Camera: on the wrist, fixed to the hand. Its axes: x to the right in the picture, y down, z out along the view.
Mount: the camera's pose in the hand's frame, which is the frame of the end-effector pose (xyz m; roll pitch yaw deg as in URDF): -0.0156 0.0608 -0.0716 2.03 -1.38 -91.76
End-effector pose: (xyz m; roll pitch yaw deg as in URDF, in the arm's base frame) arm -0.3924 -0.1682 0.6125 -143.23 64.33 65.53
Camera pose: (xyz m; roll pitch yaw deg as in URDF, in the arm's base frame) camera -0.3040 -0.1951 0.6356 -109.59 -16.17 123.57
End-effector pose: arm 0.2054 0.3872 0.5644 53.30 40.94 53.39
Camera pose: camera 0.1255 0.4368 0.5791 -53.33 35.04 -77.76
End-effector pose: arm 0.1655 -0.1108 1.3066 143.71 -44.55 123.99
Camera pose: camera 0.2140 -0.1708 1.3624 131.34 27.18 -173.21
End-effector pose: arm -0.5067 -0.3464 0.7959 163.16 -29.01 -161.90
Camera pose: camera -0.4657 -0.2936 0.8637 152.16 16.75 -79.38
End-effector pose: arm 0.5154 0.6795 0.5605 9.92 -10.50 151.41
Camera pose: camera 0.4847 0.6140 0.4986 12.34 8.72 61.23
